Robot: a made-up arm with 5 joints. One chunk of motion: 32 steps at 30 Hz.
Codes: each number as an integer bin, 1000 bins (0 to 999) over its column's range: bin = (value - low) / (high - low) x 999, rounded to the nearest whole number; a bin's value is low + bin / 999 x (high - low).
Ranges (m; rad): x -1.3..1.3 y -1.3..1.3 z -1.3..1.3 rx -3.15..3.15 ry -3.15..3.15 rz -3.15..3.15
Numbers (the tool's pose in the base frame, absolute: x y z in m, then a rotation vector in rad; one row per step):
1: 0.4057 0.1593 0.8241 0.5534 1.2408 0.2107
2: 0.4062 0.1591 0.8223 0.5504 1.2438 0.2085
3: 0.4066 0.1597 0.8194 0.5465 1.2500 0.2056
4: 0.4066 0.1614 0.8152 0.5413 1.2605 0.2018
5: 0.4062 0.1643 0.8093 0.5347 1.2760 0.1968
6: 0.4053 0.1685 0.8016 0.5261 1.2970 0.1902
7: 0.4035 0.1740 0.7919 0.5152 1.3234 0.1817
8: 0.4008 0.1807 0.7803 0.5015 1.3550 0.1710
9: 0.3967 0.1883 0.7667 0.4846 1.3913 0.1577
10: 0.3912 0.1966 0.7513 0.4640 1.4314 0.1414
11: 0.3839 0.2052 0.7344 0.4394 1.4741 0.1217
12: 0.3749 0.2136 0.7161 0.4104 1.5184 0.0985
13: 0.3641 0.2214 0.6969 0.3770 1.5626 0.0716
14: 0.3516 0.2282 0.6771 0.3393 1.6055 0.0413
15: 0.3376 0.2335 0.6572 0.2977 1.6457 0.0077
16: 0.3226 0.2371 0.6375 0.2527 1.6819 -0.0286
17: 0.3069 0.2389 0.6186 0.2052 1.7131 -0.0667
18: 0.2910 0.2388 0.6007 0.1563 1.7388 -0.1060
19: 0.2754 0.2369 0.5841 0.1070 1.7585 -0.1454
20: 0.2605 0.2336 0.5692 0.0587 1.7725 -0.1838
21: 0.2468 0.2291 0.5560 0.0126 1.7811 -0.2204
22: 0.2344 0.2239 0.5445 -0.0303 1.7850 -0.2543
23: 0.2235 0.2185 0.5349 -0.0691 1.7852 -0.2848
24: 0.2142 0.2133 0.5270 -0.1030 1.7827 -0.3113
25: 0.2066 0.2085 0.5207 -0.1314 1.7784 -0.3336
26: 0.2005 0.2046 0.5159 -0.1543 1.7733 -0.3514
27: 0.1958 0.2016 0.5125 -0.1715 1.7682 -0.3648
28: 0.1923 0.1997 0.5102 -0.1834 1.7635 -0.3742
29: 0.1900 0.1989 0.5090 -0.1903 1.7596 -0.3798
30: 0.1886 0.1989 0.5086 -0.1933 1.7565 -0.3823
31: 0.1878 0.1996 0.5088 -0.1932 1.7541 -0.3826
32: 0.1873 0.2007 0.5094 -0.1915 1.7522 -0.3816
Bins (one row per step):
1: 655 561 816 587 696 533
2: 656 561 815 587 697 533
3: 656 561 814 586 698 532
4: 656 562 813 585 699 531
5: 656 563 810 584 702 531
6: 655 564 807 583 705 530
7: 655 566 804 581 709 528
8: 653 569 799 579 714 527
9: 652 572 794 576 720 525
10: 650 575 788 573 726 522
11: 647 578 782 569 733 519
12: 644 582 775 565 740 515
13: 639 585 767 559 747 511
14: 635 587 760 553 754 506
15: 629 589 752 547 760 501
16: 623 591 744 540 766 495
17: 617 591 737 532 771 489
18: 611 591 730 524 775 483
19: 605 591 724 516 778 476
20: 600 589 718 509 781 470
21: 594 588 713 501 782 465
22: 590 586 709 495 783 459
23: 585 583 705 489 783 454
24: 582 581 702 483 782 450
25: 579 580 700 479 782 447
26: 577 578 698 475 781 444
27: 575 577 696 472 780 442
28: 573 576 696 470 779 440
29: 573 576 695 469 779 439
30: 572 576 695 469 778 439
31: 572 576 695 469 778 439
32: 571 577 695 469 777 439

